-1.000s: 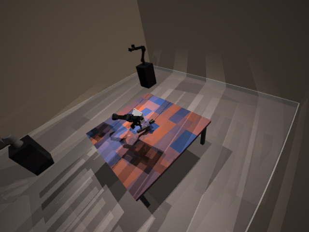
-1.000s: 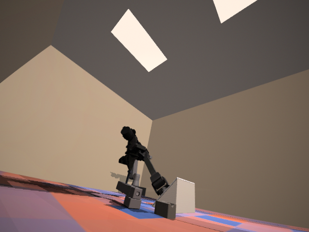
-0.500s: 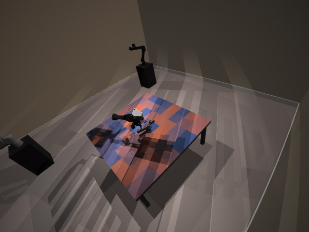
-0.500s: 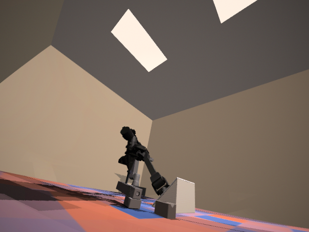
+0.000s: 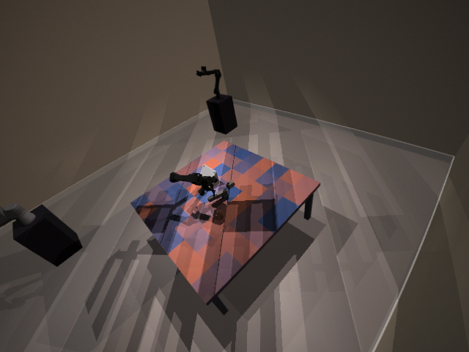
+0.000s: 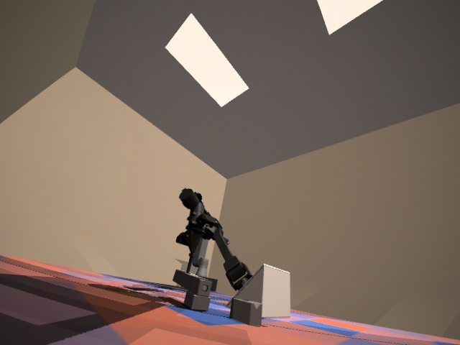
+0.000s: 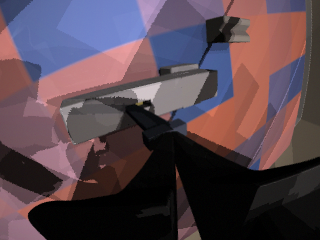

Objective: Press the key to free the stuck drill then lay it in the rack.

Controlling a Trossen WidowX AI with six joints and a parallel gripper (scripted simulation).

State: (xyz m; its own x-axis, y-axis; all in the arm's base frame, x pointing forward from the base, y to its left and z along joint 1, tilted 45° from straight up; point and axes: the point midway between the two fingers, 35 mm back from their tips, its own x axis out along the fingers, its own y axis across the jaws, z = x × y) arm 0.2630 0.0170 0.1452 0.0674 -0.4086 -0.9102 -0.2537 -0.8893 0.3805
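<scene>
Right now my gripper tip is 3 cm above the small dark part. From my gripper tip the other things lie so: rack 3 cm behind, 21 cm to the left, 12 cm below; drill 1 cm ahead, 5 cm to the left, 8 cm below.
</scene>
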